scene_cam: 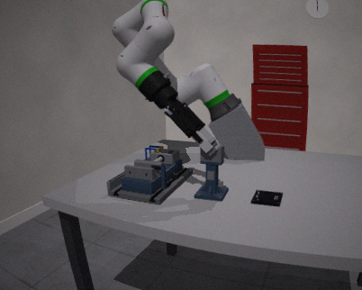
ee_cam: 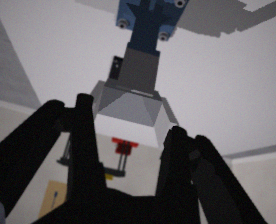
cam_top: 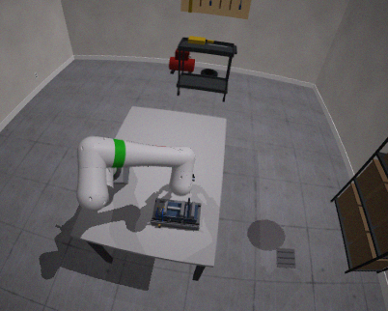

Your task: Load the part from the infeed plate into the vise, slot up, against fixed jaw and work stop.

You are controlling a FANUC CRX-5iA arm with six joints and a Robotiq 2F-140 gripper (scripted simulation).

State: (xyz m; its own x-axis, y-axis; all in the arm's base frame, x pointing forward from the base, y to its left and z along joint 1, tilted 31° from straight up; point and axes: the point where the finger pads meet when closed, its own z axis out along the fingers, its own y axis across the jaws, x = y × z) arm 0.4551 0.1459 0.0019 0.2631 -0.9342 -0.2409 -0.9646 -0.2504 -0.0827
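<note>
Now: hand 2 cm to the right of the part and 1 cm above it. Round my hand: air cylinder rod: 20 cm to the right, 10 cm below, 1 cm behind; blue work stop: 12 cm to the right, 12 cm below, 7 cm ahead; black infeed plate: 20 cm to the left, 17 cm below, 4 cm behind.
</note>
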